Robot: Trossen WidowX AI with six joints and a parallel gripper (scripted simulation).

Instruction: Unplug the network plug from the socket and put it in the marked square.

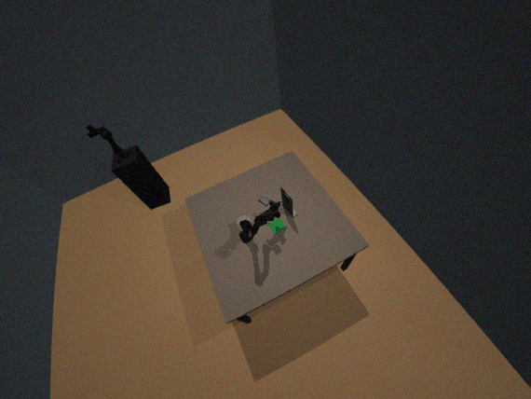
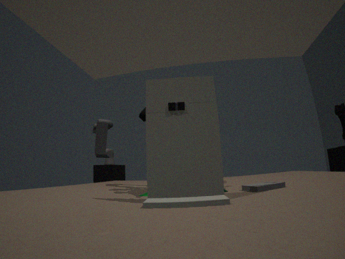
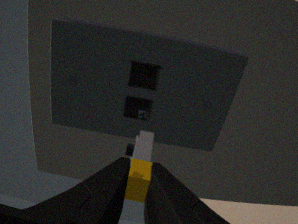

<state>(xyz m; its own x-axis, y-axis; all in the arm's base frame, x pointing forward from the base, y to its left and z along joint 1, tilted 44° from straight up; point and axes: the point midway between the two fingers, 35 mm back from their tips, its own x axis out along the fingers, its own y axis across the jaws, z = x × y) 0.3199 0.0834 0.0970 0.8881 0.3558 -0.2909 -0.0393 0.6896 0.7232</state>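
Now: gripper tip 90 mm past the green marked square, 90 mm to the left of it and 220 mm above it. The rest, counted from my gripper tip: upright panel (70 mm ahead, 10 mm to the left, 80 mm below); small flat grey slab (100 mm behind, 210 mm to the left, 210 mm below); network plug (10 mm ahead).
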